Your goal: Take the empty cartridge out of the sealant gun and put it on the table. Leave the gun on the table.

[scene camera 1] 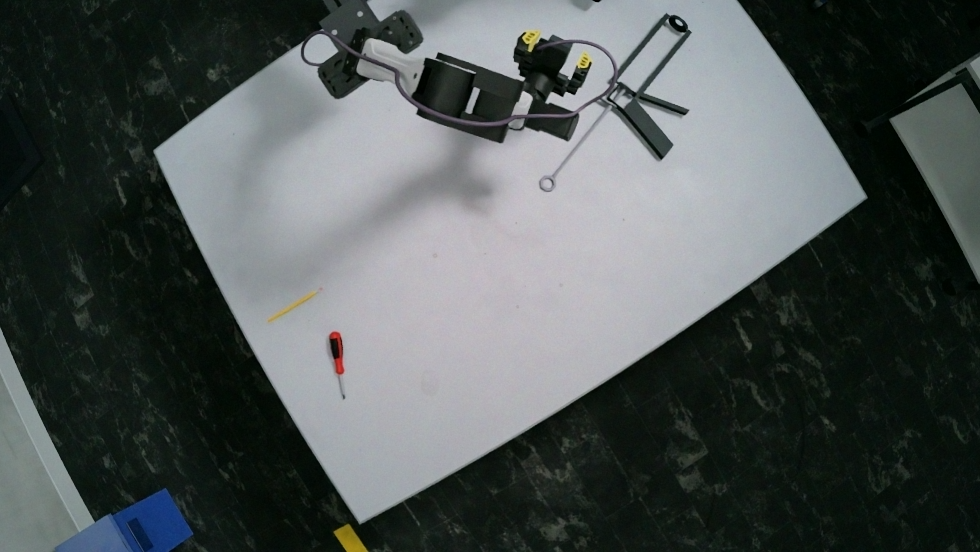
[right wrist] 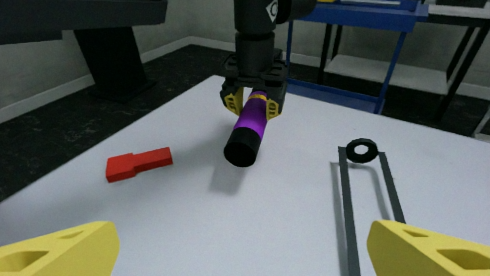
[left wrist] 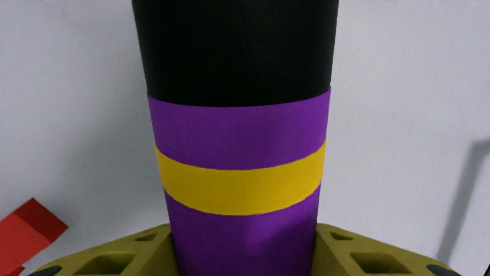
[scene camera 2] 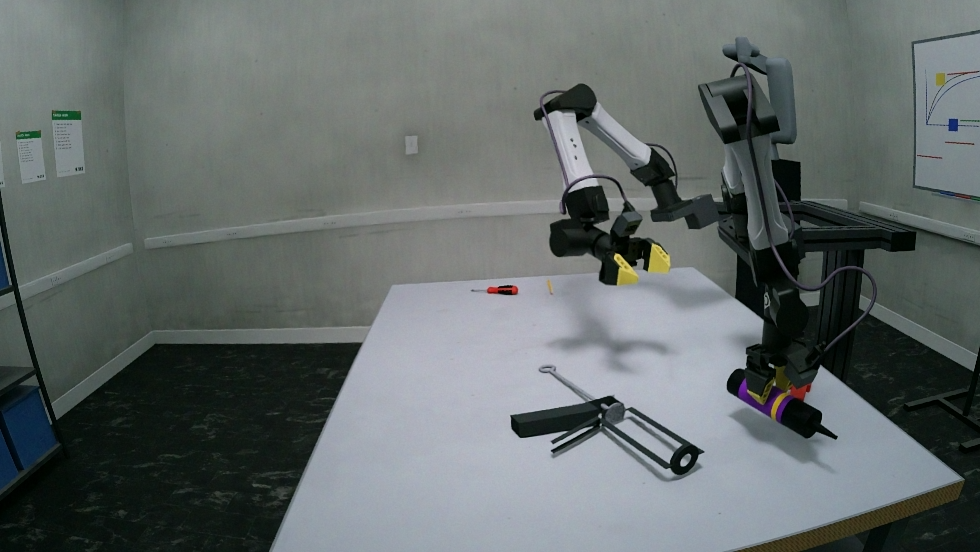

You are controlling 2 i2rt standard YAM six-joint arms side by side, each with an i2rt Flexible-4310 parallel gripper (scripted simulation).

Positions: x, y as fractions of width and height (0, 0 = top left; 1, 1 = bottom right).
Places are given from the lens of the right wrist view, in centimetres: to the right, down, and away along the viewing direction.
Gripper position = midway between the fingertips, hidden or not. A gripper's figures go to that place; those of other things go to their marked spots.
left gripper (right wrist: 0.52, 0.42): 2, -4, 44
right gripper (right wrist: 0.50, 0.84): 0, 4, 9
red object (right wrist: 0.26, 0.60): -21, 5, 44
